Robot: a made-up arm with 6 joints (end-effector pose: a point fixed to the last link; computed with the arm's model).
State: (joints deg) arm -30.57 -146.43 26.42 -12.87 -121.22 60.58
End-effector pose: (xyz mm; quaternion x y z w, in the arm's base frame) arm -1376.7 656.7 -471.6 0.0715 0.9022 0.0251 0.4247
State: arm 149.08 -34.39 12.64 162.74 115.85 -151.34
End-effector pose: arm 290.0 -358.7 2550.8 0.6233 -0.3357 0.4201 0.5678
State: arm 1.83 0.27 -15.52 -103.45 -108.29 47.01
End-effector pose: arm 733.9 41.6 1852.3 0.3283 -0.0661 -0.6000 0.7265
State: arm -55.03 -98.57 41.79 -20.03 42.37 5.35
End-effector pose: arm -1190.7 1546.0 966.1 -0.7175 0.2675 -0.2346 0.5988
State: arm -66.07 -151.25 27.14 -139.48 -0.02 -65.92
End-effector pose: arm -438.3 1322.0 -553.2 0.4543 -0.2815 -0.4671 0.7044
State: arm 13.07 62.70 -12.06 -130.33 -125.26 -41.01
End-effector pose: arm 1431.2 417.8 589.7 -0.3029 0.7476 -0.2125 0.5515
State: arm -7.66 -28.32 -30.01 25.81 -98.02 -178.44
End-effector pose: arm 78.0 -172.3 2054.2 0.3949 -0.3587 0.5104 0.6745
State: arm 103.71 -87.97 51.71 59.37 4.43 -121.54
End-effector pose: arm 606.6 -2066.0 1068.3 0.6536 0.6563 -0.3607 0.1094
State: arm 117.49 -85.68 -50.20 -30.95 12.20 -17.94
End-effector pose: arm 474.7 -706.0 1149.1 0.4425 0.1370 -0.6083 0.6445
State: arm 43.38 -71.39 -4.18 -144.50 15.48 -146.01
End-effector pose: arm -862.8 -632.1 1796.6 -0.3354 0.7965 0.3567 0.3547
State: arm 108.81 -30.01 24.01 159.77 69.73 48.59
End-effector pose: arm 36.7 -430.2 2658.0 -0.4485 0.0989 -0.4348 0.7746
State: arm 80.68 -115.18 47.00 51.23 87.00 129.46
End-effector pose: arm -181.6 -2108.4 159.0 0.7670 -0.1325 0.2806 0.5616
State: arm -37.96 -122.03 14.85 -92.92 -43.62 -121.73
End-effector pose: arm -1302.9 1031.3 492.8 0.3092 0.0272 -0.7024 0.6405
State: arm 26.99 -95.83 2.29 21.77 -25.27 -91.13
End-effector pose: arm -1384.6 -880.5 1241.4 0.5876 0.0570 -0.8066 0.0285
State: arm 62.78 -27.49 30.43 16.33 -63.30 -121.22
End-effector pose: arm -7.9 -386.0 2679.8 -0.1134 0.1639 -0.8975 0.3934
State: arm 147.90 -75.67 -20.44 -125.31 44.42 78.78
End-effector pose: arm 739.4 -645.4 1623.7 0.2329 0.0554 -0.5791 0.7793
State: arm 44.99 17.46 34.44 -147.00 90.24 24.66
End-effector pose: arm 751.2 927.6 2333.3 0.4355 -0.1157 0.8743 0.1805
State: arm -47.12 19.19 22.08 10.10 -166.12 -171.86
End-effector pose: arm 775.7 -1071.3 2159.2 0.5944 -0.3560 -0.1789 0.6986
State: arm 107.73 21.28 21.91 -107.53 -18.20 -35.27
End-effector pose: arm -427.8 1185.5 1980.0 -0.3654 0.2426 -0.3935 0.8080
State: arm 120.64 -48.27 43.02 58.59 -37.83 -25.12
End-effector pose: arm 713.6 -1067.5 2398.4 0.5637 -0.2130 -0.7765 0.1843
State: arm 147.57 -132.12 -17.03 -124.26 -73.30 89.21
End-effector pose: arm 1061.7 -800.4 382.8 -0.6663 -0.7256 0.1370 0.1041
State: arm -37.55 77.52 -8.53 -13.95 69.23 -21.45
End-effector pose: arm 1111.8 -990.7 264.8 0.3479 0.4431 0.7769 0.2813
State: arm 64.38 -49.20 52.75 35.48 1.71 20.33
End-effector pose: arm -452.4 -1280.0 2340.5 -0.5164 0.3777 0.5474 0.5395
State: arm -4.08 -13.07 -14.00 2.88 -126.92 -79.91
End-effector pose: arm 478.9 -190.3 2123.6 -0.8976 -0.0181 -0.4384 0.0411
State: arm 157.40 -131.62 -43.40 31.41 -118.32 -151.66
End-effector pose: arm 1142.6 -338.6 477.7 -0.5351 0.0257 -0.4976 0.6822
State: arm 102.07 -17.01 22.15 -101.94 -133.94 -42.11
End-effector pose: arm -86.5 213.7 2518.5 0.0329 -0.1666 0.4403 0.8816
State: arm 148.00 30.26 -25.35 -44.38 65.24 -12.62
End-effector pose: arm -881.5 595.8 1289.7 0.3747 -0.2579 -0.5238 0.7202
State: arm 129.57 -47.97 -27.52 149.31 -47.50 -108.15
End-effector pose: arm 170.5 -432.7 2021.7 0.6879 -0.2975 -0.6523 0.1131
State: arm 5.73 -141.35 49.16 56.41 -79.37 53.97
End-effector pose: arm -1563.7 -248.7 -765.7 0.0747 0.3748 0.5107 0.7701
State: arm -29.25 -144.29 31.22 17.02 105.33 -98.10
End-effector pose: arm -1438.7 619.4 -487.3 0.5699 -0.3292 0.7376 0.1508
